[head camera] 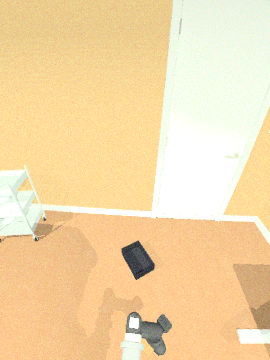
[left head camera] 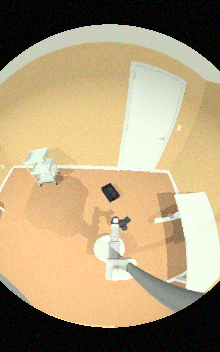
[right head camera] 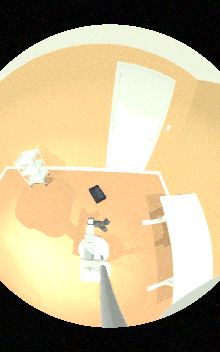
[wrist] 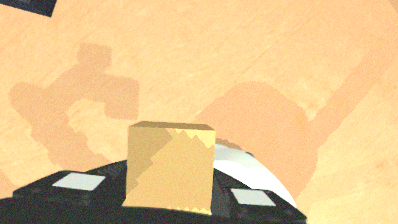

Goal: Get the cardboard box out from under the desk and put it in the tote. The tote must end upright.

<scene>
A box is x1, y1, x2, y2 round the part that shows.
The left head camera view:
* white wheeled shelf cart: [22, 144, 58, 185]
</scene>
